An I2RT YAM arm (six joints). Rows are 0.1 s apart.
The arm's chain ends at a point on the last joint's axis. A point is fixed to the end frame.
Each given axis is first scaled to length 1.
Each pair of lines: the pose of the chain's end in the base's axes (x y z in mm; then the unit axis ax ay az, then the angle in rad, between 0 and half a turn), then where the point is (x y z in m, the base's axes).
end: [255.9 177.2 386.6 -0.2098 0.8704 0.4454 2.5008]
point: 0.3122 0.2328 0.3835
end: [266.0 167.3 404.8 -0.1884 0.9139 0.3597 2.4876]
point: 0.3279 0.2154 0.3937
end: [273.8 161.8 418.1 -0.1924 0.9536 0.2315 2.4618]
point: 0.3404 0.2004 0.3998
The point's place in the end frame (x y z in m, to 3 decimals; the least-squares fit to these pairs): -0.042 -0.004 0.067
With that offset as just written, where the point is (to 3 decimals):
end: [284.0 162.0 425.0 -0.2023 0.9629 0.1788 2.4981]
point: 0.351 0.198 0.401
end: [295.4 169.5 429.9 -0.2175 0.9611 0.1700 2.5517]
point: 0.360 0.206 0.402
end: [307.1 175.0 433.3 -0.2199 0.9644 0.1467 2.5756]
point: 0.371 0.210 0.403
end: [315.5 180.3 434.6 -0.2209 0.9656 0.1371 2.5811]
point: 0.380 0.215 0.404
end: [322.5 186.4 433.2 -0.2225 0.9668 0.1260 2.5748]
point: 0.387 0.220 0.402
